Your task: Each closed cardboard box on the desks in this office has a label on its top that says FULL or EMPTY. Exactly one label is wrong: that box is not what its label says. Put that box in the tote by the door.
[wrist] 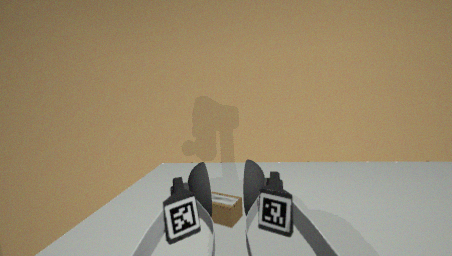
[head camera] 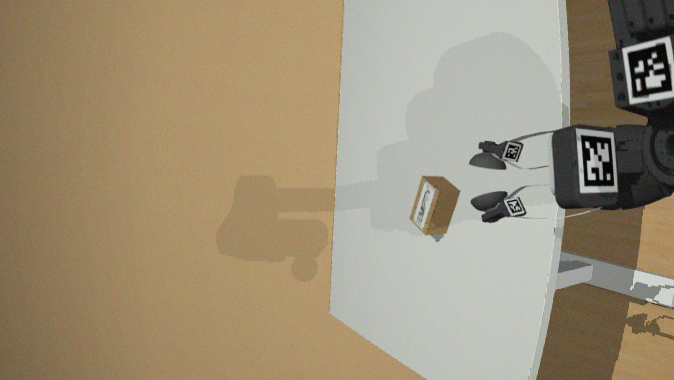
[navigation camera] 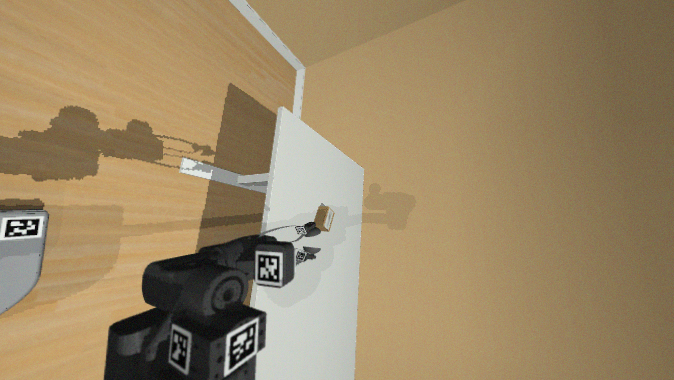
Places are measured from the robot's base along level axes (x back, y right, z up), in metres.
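Pixels of known places: gripper, between the fingertips: [wrist: 226,178] [head camera: 476,183] [navigation camera: 316,239].
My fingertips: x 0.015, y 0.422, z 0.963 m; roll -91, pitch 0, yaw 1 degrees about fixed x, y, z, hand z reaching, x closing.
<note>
Behind a point stands the place of what it marks.
A small closed cardboard box [head camera: 444,207] {x -0.012, y 0.752, z 0.746 m} [navigation camera: 324,218] {x -0.012, y 0.754, z 0.767 m} [wrist: 227,214] {x 0.007, y 0.741, z 0.752 m} stands on the white desk [head camera: 425,300] {x -0.201, y 0.843, z 0.720 m} [navigation camera: 305,330] {x 0.412, y 0.702, z 0.720 m} [wrist: 375,192] {x 0.452, y 0.887, z 0.720 m}. The white label on its top reads EMPTY in the head camera view. My gripper [head camera: 488,181] {x 0.015, y 0.421, z 0.963 m} [navigation camera: 312,240] {x 0.015, y 0.421, z 0.963 m} [wrist: 226,178] {x 0.015, y 0.421, z 0.963 m} is partly open, with a gap between its fingertips and nothing held. It is over the desk on the robot's side of the box, apart from it. In the wrist view the box shows beyond the gap, partly hidden by the left finger. The tote and the door do not show.
A tan wall [head camera: 150,100] {x 0.264, y 1.278, z 1.231 m} [navigation camera: 500,150] {x -0.351, y 1.347, z 1.440 m} [wrist: 275,60] {x 0.248, y 1.280, z 1.178 m} rises behind the desk. A pale desk leg [head camera: 575,274] {x -0.223, y 0.867, z 0.130 m} [navigation camera: 220,176] {x -0.238, y 0.758, z 0.025 m} stands under the near edge, above the wooden floor [head camera: 645,350] {x -0.458, y 0.650, z 0.000 m} [navigation camera: 125,75] {x -0.626, y 0.342, z 0.001 m}. Shadows of the robot fall on the desk, wall and floor.
</note>
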